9 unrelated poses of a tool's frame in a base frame.
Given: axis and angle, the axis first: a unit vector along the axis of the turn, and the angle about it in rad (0 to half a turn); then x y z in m.
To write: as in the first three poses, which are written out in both.
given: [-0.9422 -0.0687 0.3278 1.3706 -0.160 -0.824 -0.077]
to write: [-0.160 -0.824 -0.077 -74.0 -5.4 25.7]
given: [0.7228 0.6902 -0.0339 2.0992 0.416 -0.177 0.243]
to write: [0.416 -0.177 0.243 86.9 83.0 -4.1]
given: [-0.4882 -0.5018 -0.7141 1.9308 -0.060 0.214 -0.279]
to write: [-0.060 0.214 -0.279 -54.0 -55.5 -79.0]
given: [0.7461 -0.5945 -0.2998 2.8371 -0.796 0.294 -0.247]
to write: [-0.796 0.294 -0.247 121.3 -96.6 -48.7]
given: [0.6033 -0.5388 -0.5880 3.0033 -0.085 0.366 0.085]
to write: [-0.085 0.366 0.085 103.8 -92.7 -101.2]
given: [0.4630 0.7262 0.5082 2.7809 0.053 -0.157 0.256]
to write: [0.053 -0.157 0.256 73.8 115.7 81.0]
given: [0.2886 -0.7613 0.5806 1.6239 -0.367 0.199 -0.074]
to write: [-0.367 0.199 -0.074 26.9 -70.8 54.0]
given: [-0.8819 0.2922 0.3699 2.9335 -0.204 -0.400 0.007]
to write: [-0.204 -0.400 0.007 -148.2 49.1 62.2]
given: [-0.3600 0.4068 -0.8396 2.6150 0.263 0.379 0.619]
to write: [0.263 0.379 0.619 -53.9 60.9 -125.8]
